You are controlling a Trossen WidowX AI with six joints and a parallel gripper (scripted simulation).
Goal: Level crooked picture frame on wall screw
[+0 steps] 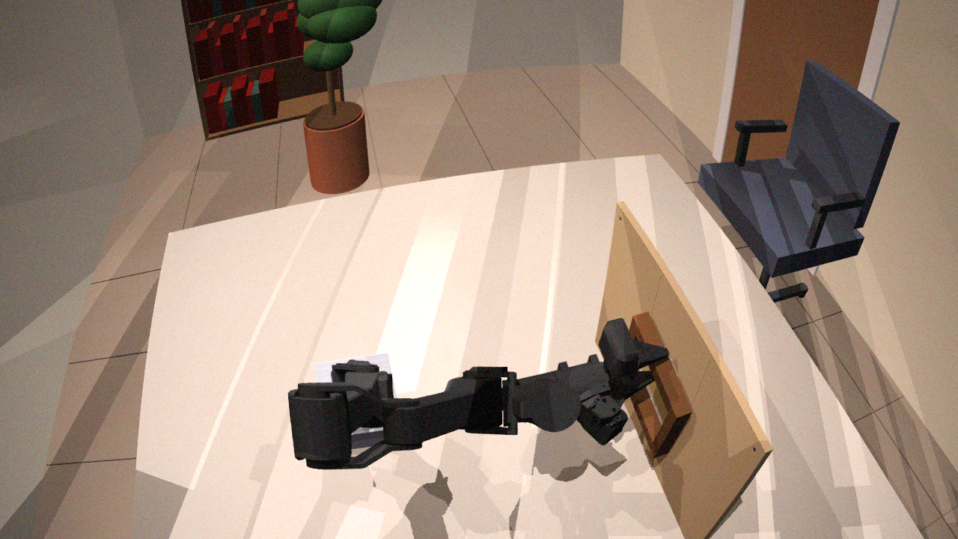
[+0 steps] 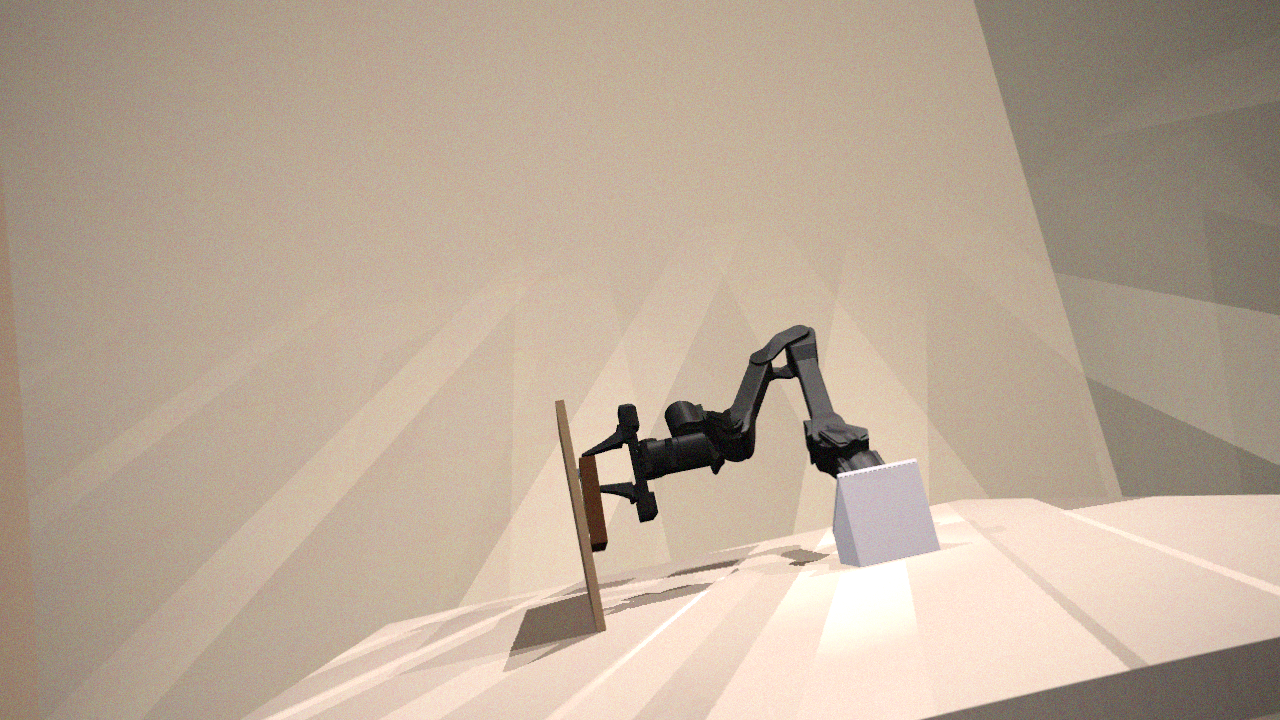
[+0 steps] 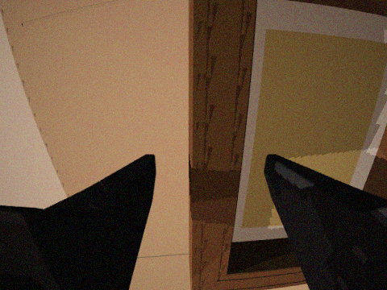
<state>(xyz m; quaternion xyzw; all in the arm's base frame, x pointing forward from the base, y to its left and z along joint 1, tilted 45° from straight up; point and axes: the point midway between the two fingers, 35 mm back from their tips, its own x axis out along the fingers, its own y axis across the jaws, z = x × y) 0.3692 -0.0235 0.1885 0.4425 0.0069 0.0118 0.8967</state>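
Right now my gripper tip is 50 mm above the picture frame and 10 mm short of it. Also, from my gripper tip: board wall: 60 mm below, 20 mm ahead.
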